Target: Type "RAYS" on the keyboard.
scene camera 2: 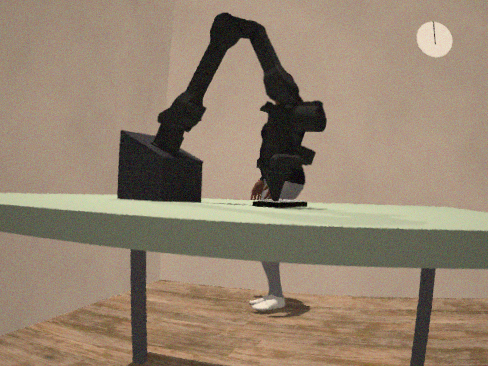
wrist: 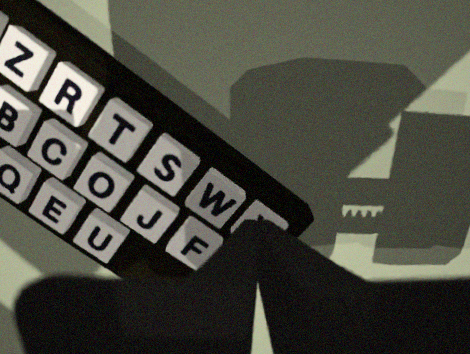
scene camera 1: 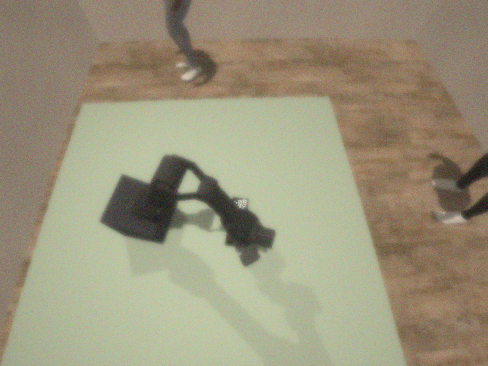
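Observation:
The black keyboard with pale letter keys lies on the table, slanting across the left of the wrist view. My gripper is shut and empty, pointing down, its tips at the keyboard's right end. In the wrist view the tips cover most of the Y key, beside the W key. The S key and the R key show further up the same row. The A key does not show in the wrist view. The arm hides the fingertips in scene camera 1.
The green table carries the arm's dark base block. The F key is close to the left of the fingers. Standing people's legs show beyond the table, and a clock is on the wall.

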